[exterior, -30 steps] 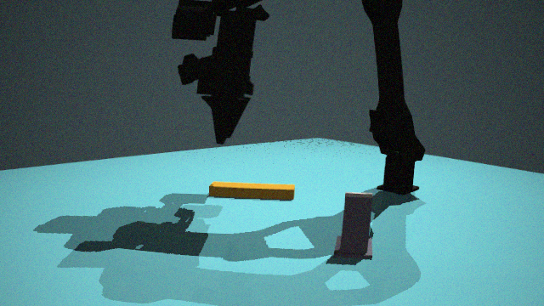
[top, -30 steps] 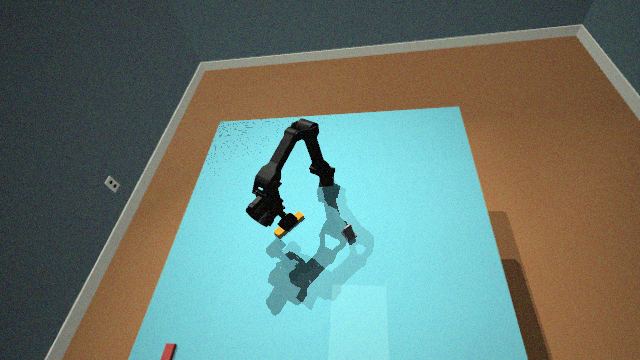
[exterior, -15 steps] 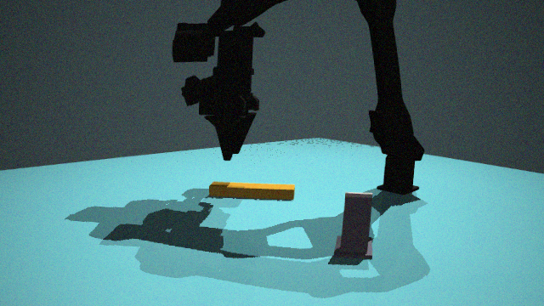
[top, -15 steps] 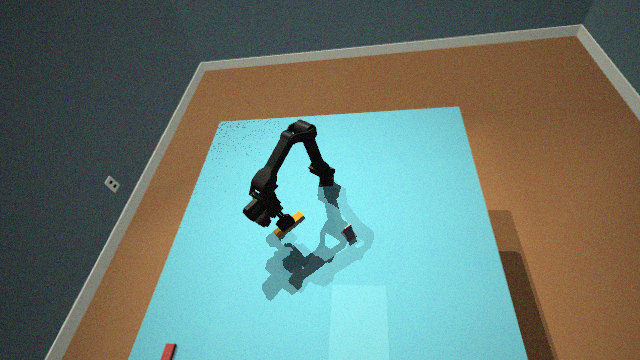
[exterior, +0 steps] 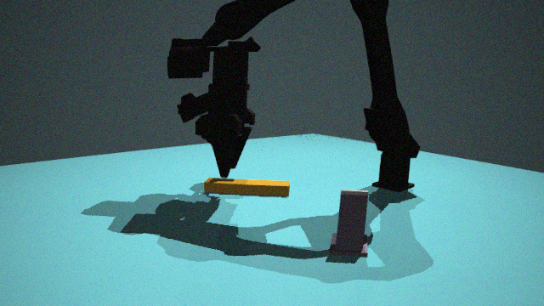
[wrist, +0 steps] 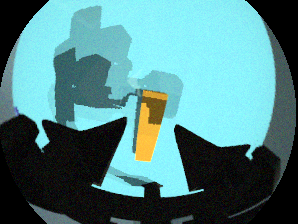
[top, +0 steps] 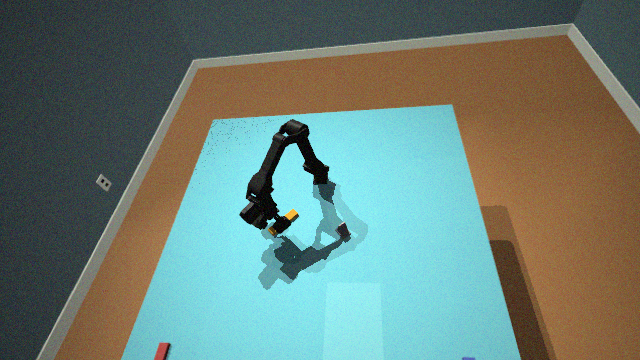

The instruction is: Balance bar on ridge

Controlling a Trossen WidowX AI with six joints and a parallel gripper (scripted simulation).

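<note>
My gripper tip is now 20 mm to the right of the orange bar, 20 mm past it and 20 mm above it. The rest, counted from my gripper tip: red block (490 mm ahead, 340 mm to the right, 20 mm below).
</note>
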